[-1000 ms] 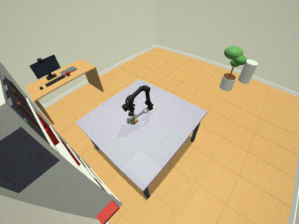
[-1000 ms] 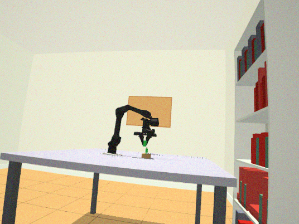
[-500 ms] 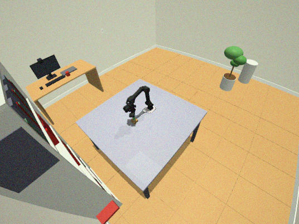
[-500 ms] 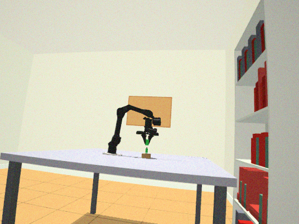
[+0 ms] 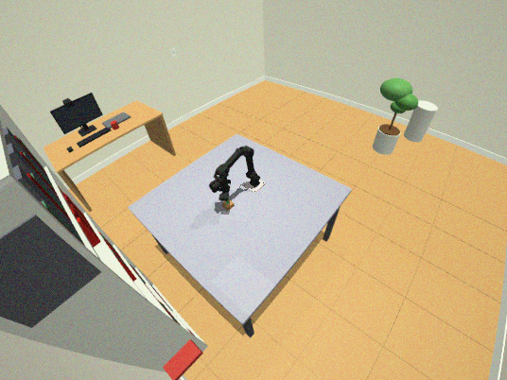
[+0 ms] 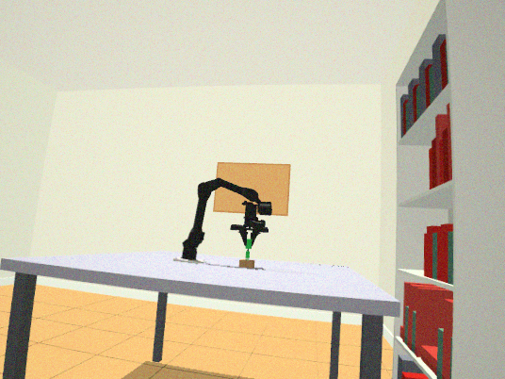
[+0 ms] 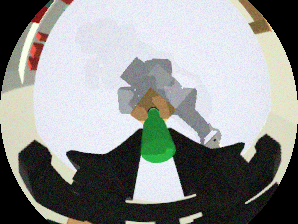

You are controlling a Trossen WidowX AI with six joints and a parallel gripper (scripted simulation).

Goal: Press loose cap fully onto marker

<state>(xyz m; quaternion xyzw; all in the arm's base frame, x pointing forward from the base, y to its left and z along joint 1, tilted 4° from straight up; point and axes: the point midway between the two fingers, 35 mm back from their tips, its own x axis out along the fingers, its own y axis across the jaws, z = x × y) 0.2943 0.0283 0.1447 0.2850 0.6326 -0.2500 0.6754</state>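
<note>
My gripper tip is now 8 cm above the brown holder block. The rest, counted from my gripper tip: green cap (1 cm above).
</note>
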